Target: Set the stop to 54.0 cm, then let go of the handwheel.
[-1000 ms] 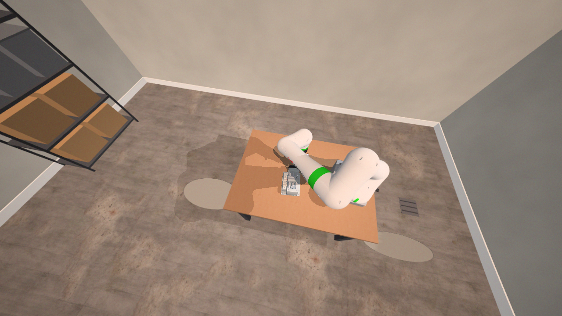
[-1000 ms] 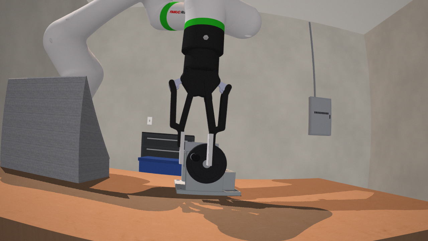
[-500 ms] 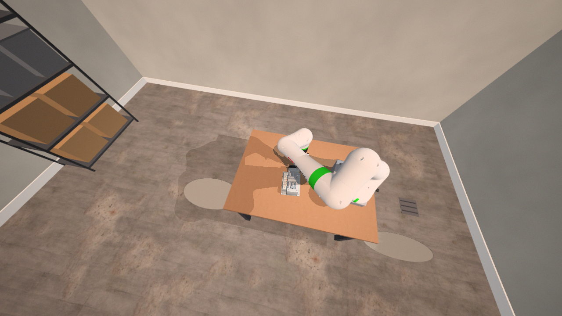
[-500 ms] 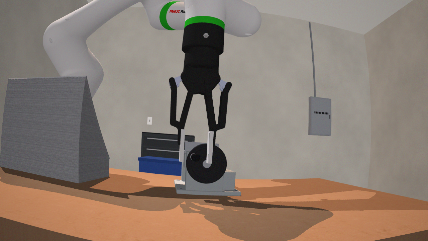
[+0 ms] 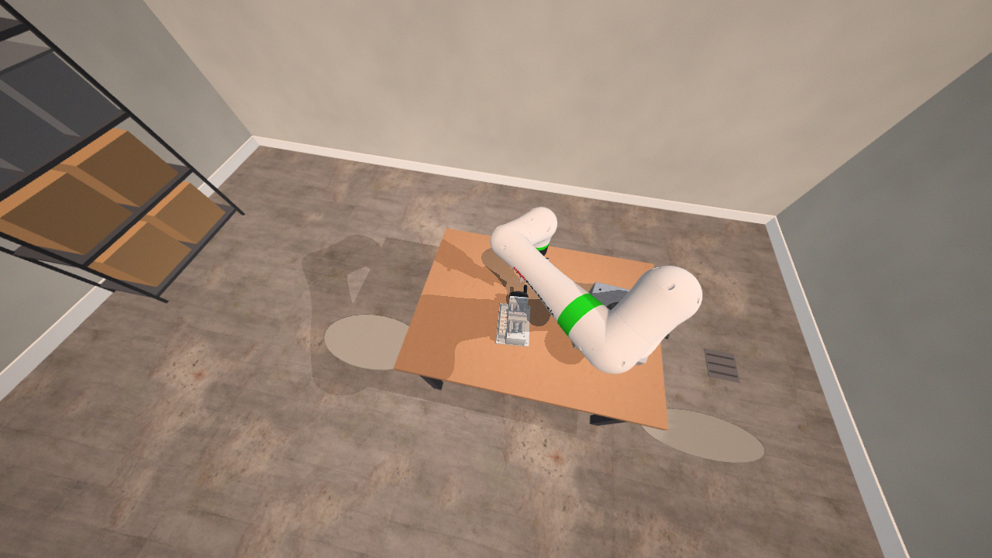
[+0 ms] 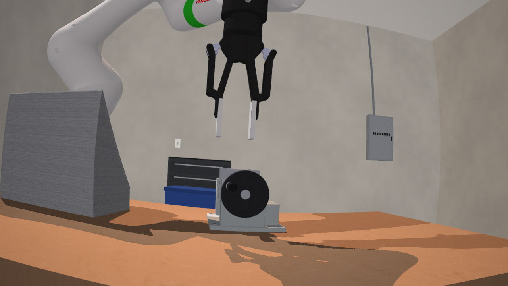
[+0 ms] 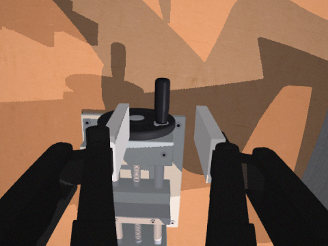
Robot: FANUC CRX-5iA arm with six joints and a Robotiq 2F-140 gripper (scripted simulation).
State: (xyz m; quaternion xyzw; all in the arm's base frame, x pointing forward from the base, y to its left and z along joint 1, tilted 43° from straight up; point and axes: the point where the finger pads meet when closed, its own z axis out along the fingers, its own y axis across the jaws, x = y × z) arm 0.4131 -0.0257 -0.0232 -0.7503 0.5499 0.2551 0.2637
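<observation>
My gripper is now 120 mm above the black crank knob. Round my hand: sliding stop block (150 mm to the left, 110 mm below); black handwheel (120 mm below, 20 mm to the left).
</observation>
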